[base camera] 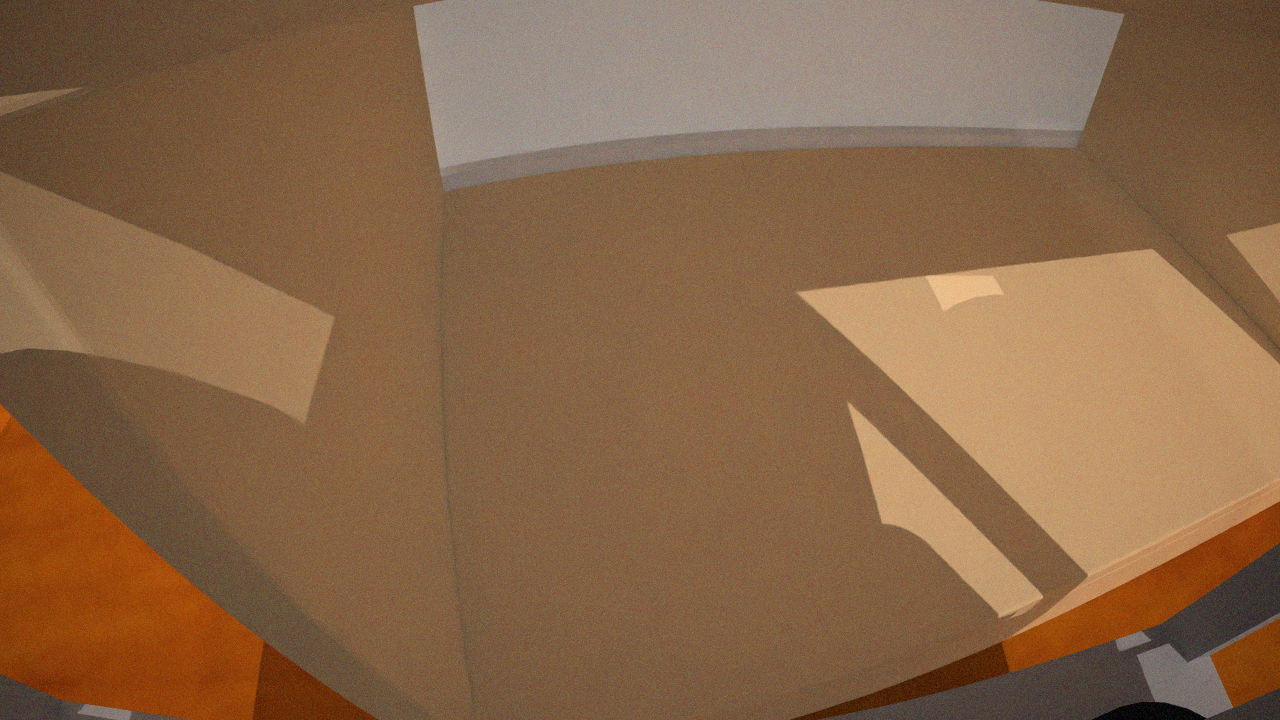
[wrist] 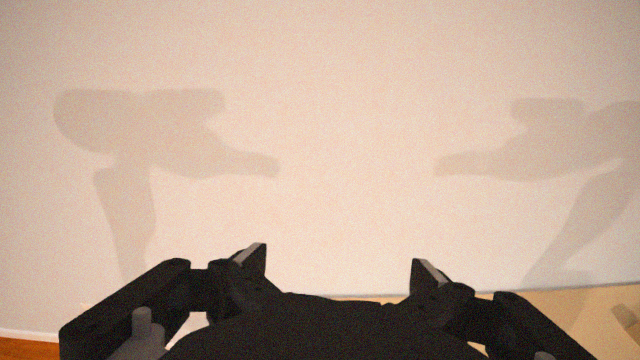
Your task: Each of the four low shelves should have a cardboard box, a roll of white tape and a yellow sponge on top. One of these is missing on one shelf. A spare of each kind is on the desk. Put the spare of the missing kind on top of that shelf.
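Frame: origin at the arm's base, x back, y right, z up, level; metres.
Where they show: gripper, fingertip midpoint: [wrist: 337, 267].
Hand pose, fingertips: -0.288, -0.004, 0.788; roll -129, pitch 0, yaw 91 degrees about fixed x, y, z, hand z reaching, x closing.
Note:
After its pixels a point has its place, as x, y, z.
My gripper [wrist: 337, 267] {-0.288, -0.004, 0.788} is open and empty in the wrist view, with its two fingers wide apart. It faces a pale wall, and a strip of the desk top [wrist: 595, 300] {-0.593, 0.780, 0.213} shows below and behind the fingers at the lower right. In the base view the brown panels of the desk [base camera: 626, 358] {-0.349, 0.019, -0.318} stand close in front and fill most of the picture. The cardboard box, the white tape, the yellow sponge and the low shelves do not show in either current view.
The pale wall [base camera: 760, 71] {-0.565, 0.131, -0.257} [wrist: 350, 100] {-0.548, -0.004, 0.773} stands behind the desk and carries shadows of the gripper in the wrist view. The orange wooden floor [base camera: 89, 555] {-0.270, -0.363, -0.397} [wrist: 25, 349] {-0.314, -1.388, -0.397} shows at the lower left. Grey parts [base camera: 1217, 608] lie along the bottom edge of the base view.

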